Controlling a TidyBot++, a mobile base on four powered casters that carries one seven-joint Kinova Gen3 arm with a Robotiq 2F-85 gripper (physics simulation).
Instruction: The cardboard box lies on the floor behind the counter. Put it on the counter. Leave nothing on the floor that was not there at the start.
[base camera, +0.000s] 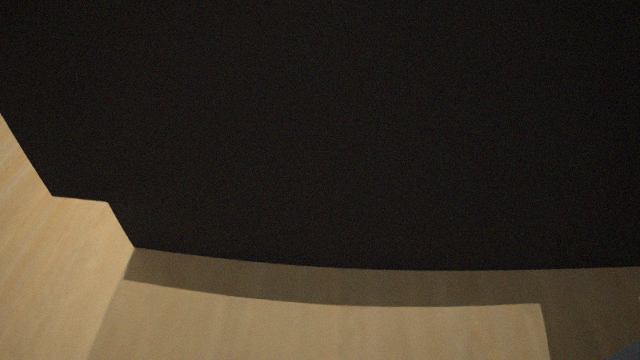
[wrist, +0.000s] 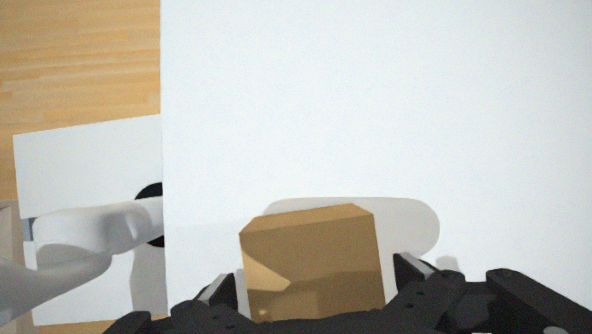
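Pixels of known places: gripper, fingertip midpoint: (wrist: 315, 281); arm's base at its link origin: (wrist: 162, 214).
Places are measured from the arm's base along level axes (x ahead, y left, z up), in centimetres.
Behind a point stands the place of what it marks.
The cardboard box (wrist: 312, 265) {x 33.6, y 1.7, z 56.3 cm} is a brown block at the bottom middle of the wrist view, on the white counter top (wrist: 375, 100) {x 38.9, y 9.7, z 51.3 cm}. My gripper (wrist: 315, 281) {x 33.7, y -0.1, z 53.6 cm} is open, with one black finger on each side of the box and a gap between each finger and the box. The lower end of the box is hidden behind the gripper body. In the base camera view the dark face of the counter (base camera: 320, 135) {x 26.6, y -0.9, z -17.0 cm} fills most of the picture; the box does not show there.
In the wrist view, the counter's straight edge runs down the left. Beyond it are the wooden floor (wrist: 75, 60) {x -48.6, y 61.9, z -39.6 cm}, the white top of the mobile base (wrist: 90, 170) {x -18.1, y 13.1, z -1.4 cm} and the grey-white arm (wrist: 90, 230) {x 4.2, y 1.5, z 30.4 cm}. The base camera view shows wooden floor (base camera: 300, 330) {x 24.4, y 0.6, z -39.6 cm} below the dark face.
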